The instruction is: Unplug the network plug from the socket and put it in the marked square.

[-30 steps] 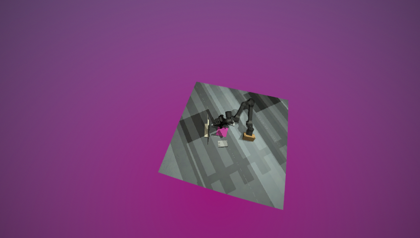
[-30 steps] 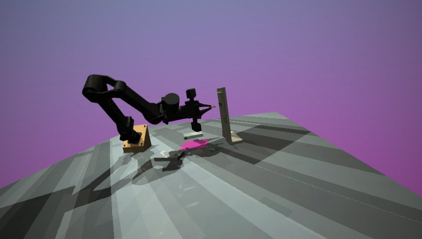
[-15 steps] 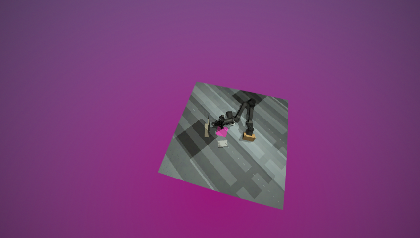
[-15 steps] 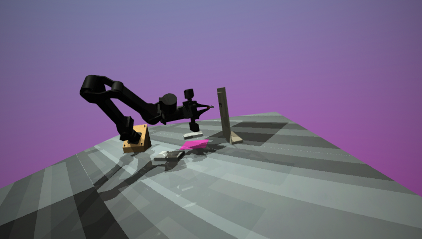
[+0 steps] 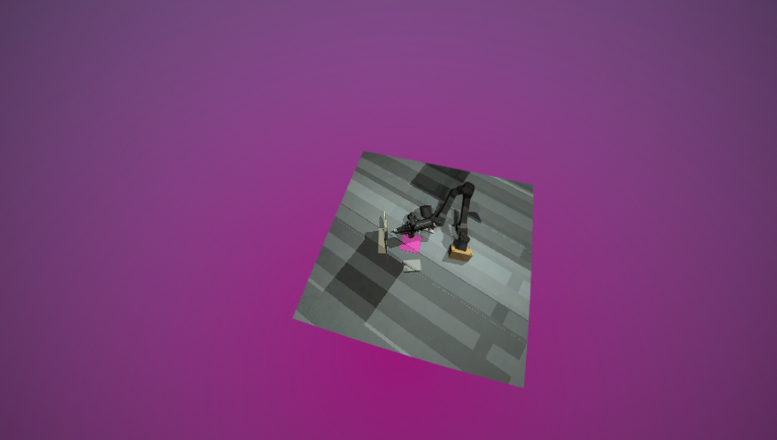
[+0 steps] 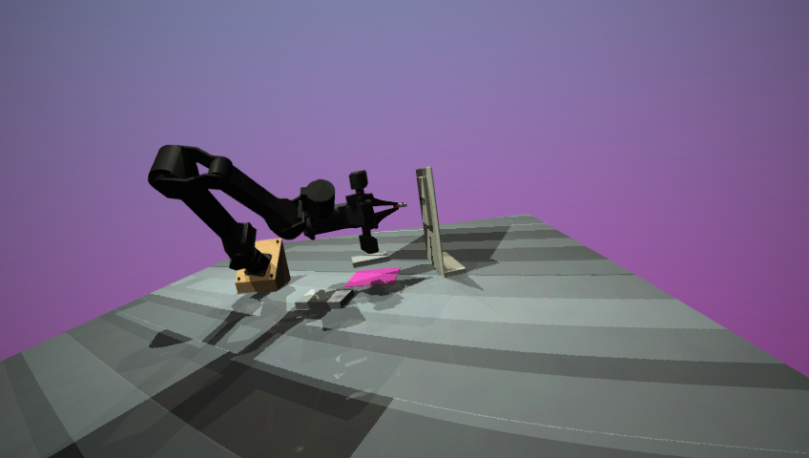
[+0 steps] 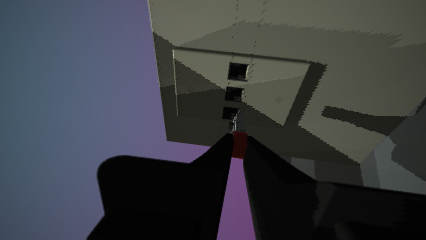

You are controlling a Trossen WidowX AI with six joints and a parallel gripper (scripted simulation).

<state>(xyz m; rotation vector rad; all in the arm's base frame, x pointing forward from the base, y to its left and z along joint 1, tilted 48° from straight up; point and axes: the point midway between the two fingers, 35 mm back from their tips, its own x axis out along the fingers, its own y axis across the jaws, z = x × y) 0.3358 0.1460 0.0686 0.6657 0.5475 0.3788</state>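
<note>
The magenta marked square is 16 cm below my gripper tip, 8 cm behind it and 2 cm to the right of it. From my gripper tip the other things lie so: beige upright panel 7 cm ahead, 6 cm below, 3 cm to the left; then red plug 1 cm ahead.
</note>
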